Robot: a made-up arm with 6 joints. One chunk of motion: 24 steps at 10 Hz.
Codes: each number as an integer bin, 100 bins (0 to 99) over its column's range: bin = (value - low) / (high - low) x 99, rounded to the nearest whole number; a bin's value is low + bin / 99 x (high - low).
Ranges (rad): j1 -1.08..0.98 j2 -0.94..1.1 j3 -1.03..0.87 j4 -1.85..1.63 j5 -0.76..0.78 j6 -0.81..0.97
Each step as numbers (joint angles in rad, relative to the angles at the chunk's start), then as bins.
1 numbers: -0.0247 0.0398 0.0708 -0.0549 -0.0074 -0.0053
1 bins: 51 48 57 51 48 45
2 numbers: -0.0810 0.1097 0.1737 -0.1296 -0.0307 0.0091
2 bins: 48 51 63 49 47 46
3 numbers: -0.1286 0.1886 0.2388 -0.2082 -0.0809 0.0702
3 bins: 46 55 66 47 44 49
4 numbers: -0.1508 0.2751 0.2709 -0.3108 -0.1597 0.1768
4 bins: 45 59 68 44 39 55
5 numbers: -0.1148 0.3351 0.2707 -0.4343 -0.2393 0.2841
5 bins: 46 62 68 40 33 61
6 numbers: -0.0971 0.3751 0.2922 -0.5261 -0.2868 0.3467
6 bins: 47 64 69 38 30 64
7 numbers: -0.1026 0.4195 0.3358 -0.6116 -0.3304 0.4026
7 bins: 47 66 71 35 28 67
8 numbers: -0.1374 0.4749 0.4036 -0.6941 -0.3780 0.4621
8 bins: 45 69 75 33 25 71
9 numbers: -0.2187 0.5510 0.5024 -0.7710 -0.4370 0.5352
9 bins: 41 72 80 31 21 75
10 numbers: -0.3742 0.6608 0.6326 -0.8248 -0.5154 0.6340
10 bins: 34 78 87 29 16 80
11 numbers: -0.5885 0.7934 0.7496 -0.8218 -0.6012 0.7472
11 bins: 24 84 93 29 10 87
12 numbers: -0.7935 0.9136 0.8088 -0.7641 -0.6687 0.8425
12 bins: 14 90 96 31 6 92
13 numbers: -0.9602 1.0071 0.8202 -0.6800 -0.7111 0.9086
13 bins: 6 94 96 33 3 96
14 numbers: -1.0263 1.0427 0.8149 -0.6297 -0.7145 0.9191
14 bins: 3 96 96 35 3 96
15 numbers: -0.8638 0.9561 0.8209 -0.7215 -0.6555 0.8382
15 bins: 10 92 96 32 7 92
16 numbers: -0.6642 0.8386 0.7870 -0.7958 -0.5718 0.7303
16 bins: 20 86 95 30 12 86
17 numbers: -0.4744 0.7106 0.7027 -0.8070 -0.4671 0.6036
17 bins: 29 80 90 30 19 79
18 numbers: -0.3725 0.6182 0.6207 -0.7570 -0.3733 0.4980
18 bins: 34 76 86 31 25 73
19 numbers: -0.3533 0.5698 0.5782 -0.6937 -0.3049 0.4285
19 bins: 35 73 84 33 29 69
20 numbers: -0.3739 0.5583 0.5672 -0.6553 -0.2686 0.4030
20 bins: 34 73 83 34 32 67
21 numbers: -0.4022 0.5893 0.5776 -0.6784 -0.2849 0.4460
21 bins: 33 74 84 33 31 70
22 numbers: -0.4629 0.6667 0.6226 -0.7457 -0.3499 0.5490
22 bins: 30 78 86 31 26 76
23 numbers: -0.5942 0.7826 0.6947 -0.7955 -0.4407 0.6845
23 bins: 23 84 90 30 21 83
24 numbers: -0.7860 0.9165 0.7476 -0.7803 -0.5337 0.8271
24 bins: 14 90 93 30 15 91
